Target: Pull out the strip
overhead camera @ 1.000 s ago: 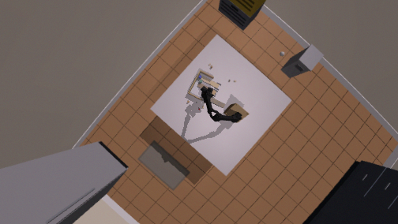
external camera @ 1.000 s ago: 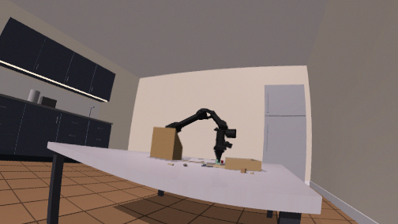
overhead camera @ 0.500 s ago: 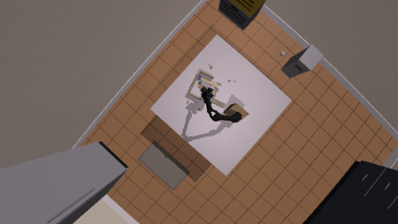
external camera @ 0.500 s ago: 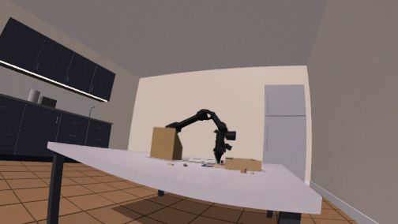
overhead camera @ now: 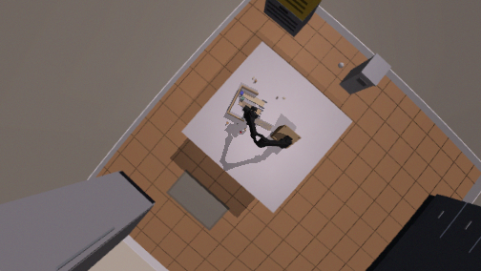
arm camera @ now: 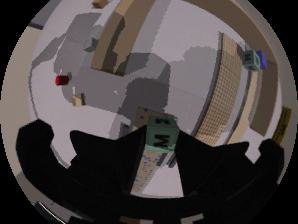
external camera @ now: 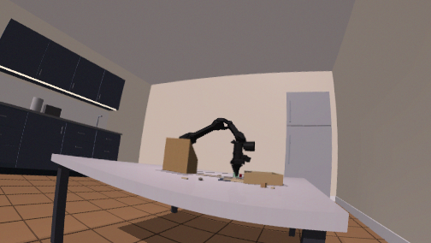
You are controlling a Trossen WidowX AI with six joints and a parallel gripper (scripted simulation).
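Now: the narrow pale strip 110 mm behind my gripper tip, 20 mm to the right of it and 10 mm below it. Round my gripper tip: small red block (10 mm behind, 190 mm to the left, 10 mm below); then tan gridded strip (80 mm ahead, 70 mm to the right, 10 mm below).
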